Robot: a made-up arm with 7 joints. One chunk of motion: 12 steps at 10 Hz.
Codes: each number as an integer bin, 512 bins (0 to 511) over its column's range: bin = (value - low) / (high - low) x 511, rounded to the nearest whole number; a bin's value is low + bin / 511 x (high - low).
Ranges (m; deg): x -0.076..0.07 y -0.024..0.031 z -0.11..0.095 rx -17..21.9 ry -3..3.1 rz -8.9..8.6
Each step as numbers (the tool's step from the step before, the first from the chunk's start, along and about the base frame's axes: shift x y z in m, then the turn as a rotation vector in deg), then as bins.
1 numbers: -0.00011 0.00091 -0.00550 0.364 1.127 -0.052
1 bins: 266 231 260 228 346 258
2 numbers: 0.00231 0.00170 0.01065 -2.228 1.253 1.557
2 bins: 274 239 301 194 356 305
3 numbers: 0.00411 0.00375 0.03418 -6.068 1.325 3.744
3 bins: 280 258 359 144 362 369
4 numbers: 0.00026 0.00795 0.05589 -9.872 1.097 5.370
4 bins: 267 297 414 94 343 417
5 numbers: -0.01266 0.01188 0.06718 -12.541 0.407 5.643
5 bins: 222 333 442 59 285 425
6 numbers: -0.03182 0.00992 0.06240 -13.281 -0.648 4.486
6 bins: 155 315 430 49 197 391
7 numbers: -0.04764 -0.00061 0.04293 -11.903 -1.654 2.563
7 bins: 99 217 381 67 113 335
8 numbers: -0.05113 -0.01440 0.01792 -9.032 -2.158 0.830
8 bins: 87 89 319 105 71 284
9 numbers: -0.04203 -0.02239 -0.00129 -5.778 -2.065 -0.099
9 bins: 119 15 271 147 78 257
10 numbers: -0.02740 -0.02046 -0.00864 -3.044 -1.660 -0.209
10 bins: 170 33 253 183 112 254
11 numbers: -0.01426 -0.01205 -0.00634 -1.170 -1.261 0.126
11 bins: 216 111 258 208 146 264
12 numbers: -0.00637 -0.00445 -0.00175 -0.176 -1.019 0.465
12 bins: 244 182 270 221 166 273
